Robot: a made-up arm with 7 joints.
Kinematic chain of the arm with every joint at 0, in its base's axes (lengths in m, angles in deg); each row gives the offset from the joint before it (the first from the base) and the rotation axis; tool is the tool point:
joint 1: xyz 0 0 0.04 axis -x
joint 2: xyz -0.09 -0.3 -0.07 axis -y
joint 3: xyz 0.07 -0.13 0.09 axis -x
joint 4: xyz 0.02 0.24 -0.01 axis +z
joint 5: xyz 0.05 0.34 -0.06 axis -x
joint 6: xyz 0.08 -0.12 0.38 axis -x
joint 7: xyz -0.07 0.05 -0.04 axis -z
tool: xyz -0.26 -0.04 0
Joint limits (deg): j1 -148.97..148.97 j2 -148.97..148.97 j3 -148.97..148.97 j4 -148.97..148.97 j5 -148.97..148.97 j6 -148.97..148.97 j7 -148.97..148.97
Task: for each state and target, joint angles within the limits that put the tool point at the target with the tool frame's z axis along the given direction. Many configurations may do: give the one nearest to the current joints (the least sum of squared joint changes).
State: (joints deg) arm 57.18 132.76 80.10 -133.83 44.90 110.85 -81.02
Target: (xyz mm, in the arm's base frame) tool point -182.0 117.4 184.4 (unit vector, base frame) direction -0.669 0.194 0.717
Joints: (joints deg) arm 17.51 116.97 99.96 -104.55 3.14 91.17 -103.78
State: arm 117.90 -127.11 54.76 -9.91 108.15 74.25 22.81
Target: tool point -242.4 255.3 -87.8 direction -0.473 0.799 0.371
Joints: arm 101.17 -144.19 46.78 7.05 85.00 79.37 57.61
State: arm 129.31 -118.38 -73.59 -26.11 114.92 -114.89 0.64
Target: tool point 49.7 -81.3 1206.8 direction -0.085 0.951 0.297
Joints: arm 148.97 -144.76 -100.42 -46.82 96.37 -101.61 -25.71
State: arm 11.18 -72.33 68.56 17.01 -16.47 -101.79 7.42
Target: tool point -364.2 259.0 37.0 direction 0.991 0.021 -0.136
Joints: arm 24.39 -83.47 62.41 15.37 15.76 -74.67 30.12
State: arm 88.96 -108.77 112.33 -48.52 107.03 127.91 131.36
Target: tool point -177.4 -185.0 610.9 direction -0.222 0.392 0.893
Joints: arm 135.26 -92.38 84.47 -72.11 61.61 95.69 126.02
